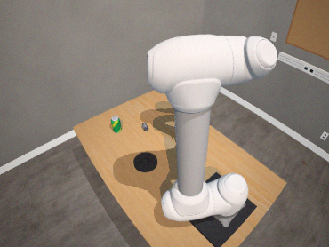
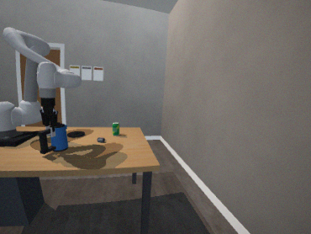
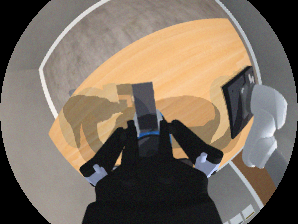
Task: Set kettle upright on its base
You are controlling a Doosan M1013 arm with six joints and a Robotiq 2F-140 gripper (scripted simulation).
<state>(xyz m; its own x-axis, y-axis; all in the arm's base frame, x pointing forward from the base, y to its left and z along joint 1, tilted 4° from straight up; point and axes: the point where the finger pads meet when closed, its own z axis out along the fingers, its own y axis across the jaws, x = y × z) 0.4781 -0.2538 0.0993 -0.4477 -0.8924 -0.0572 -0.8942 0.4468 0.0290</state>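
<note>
The blue kettle lies 5 cm below my hand, 2 cm to the left of it and 1 cm ahead of it. The rest, counted from my hand: round black base: 36 cm to the left, 13 cm below, 5 cm ahead; green can: 42 cm ahead, 34 cm to the left, 8 cm below.
</note>
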